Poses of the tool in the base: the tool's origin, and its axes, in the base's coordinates. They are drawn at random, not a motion.
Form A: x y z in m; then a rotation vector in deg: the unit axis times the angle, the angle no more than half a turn.
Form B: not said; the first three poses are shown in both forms.
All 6 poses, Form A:
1: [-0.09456, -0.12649, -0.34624, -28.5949, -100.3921, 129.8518]
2: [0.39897, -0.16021, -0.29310, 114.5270, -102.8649, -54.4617]
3: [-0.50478, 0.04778, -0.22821, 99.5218, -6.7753, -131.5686]
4: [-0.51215, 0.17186, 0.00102, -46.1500, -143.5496, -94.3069]
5: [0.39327, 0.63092, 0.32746, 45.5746, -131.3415, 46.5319]
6: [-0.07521, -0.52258, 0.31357, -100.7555, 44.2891, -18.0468]
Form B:
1: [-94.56, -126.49, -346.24, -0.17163, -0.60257, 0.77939, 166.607]
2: [398.97, -160.21, -293.10, 0.70137, -0.62995, -0.33353, 163.290]
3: [-504.78, 47.78, -228.21, 0.60277, -0.04104, -0.79686, 165.108]
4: [-512.15, 171.86, 1.02, -0.25949, -0.80715, -0.53027, 177.849]
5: [393.27, 630.92, 327.46, 0.31087, -0.89589, 0.31740, 146.604]
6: [-75.21, -522.58, 313.57, -0.90340, 0.39711, -0.16181, 111.530]
